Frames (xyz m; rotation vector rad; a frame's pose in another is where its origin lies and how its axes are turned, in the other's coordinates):
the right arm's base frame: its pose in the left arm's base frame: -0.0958 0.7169 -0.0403 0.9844 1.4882 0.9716
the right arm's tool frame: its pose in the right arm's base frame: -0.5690 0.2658 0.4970 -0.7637 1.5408 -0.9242
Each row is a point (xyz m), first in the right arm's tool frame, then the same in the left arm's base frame.
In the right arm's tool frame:
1: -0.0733 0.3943 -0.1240
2: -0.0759 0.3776 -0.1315
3: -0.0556 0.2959 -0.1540
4: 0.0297 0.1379 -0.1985
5: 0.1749 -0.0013 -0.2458
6: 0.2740 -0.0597 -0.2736
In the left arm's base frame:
1: 0.2137 0.2751 0.6594
2: 0.2303 0.2679 0.6554
3: 0.2913 0.2296 0.6064
4: 0.3851 0.1328 0.4797
5: 0.4321 0.0074 0.3223
6: 0.4330 -0.0702 0.2330

